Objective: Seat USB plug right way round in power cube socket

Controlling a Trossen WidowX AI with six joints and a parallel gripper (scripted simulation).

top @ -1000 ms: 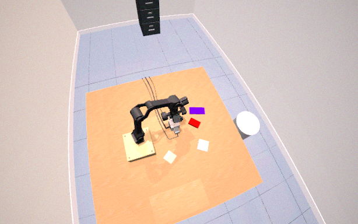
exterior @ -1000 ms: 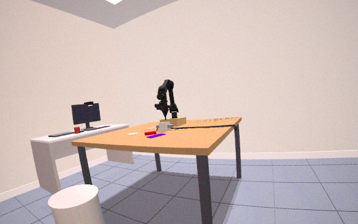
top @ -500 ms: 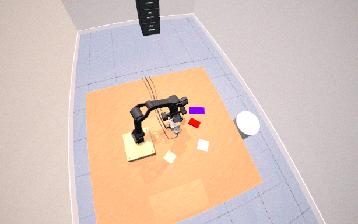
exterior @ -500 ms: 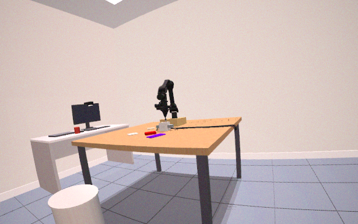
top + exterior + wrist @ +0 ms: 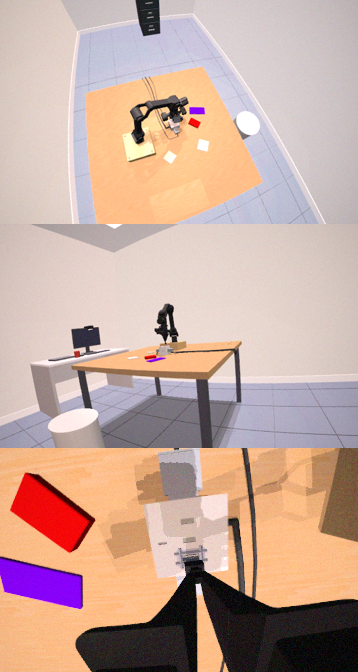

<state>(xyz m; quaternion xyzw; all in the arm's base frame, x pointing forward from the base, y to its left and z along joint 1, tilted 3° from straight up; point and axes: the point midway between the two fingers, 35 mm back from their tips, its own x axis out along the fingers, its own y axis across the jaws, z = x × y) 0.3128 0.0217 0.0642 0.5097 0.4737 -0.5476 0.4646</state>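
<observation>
The dark USB plug is 20 mm below my gripper tip. Round my gripper tip: metal socket (50 mm below); purple block (260 mm ahead, 120 mm below, 20 mm to the left); red block (170 mm ahead, 110 mm below, 80 mm to the right).
</observation>
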